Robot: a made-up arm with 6 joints.
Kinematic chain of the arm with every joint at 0, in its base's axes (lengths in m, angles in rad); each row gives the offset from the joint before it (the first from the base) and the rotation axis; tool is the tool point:
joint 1: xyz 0 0 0.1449 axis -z
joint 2: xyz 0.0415 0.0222 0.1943 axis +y
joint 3: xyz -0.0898 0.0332 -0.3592 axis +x
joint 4: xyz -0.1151 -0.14 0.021 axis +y
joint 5: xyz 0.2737 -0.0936 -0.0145 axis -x
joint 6: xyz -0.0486 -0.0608 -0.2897 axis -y
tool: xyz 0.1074 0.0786 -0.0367
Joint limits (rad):
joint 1: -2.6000..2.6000
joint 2: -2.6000..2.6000
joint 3: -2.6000..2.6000
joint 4: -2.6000..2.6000
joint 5: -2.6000..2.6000
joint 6: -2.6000..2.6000
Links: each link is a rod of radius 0.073 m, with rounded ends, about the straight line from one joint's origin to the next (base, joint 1, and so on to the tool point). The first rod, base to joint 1, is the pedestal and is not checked.
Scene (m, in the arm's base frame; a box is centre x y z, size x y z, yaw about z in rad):
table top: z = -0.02
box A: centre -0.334 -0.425 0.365 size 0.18 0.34 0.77 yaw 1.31
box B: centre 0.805 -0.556 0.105 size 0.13 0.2 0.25 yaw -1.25
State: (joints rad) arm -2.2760 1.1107 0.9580 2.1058 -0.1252 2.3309
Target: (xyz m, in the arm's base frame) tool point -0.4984 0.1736 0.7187
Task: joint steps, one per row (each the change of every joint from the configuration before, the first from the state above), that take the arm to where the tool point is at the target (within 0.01 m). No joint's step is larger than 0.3 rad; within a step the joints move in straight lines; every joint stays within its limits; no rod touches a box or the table.
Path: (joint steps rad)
1: 0.1568 0.2632 0.0860 0.0009 0.1636 -0.2160
2: 0.1567 0.2632 0.0860 0.0009 0.1636 -0.2159
3: 0.1568 0.2632 0.0860 0.0008 0.1636 -0.2160
4: 0.2215 0.2332 0.1564 0.0622 0.2231 -0.0820
5: 0.2215 0.2333 0.1563 0.0622 0.2231 -0.0821
6: 0.2215 0.2332 0.1563 0.0621 0.2231 -0.0821
7: 0.1706 -0.1990 0.0201 -0.1647 -0.2549 0.0932
8: 0.1705 -0.1990 0.0200 -0.1646 -0.2549 0.0932
9: 0.1706 -0.1989 0.0201 -0.1647 -0.2549 0.0932
10: 0.1706 -0.1990 0.0201 -0.1647 -0.2549 0.0933
11: 0.1706 -0.1990 0.0200 -0.1647 -0.2550 0.0932

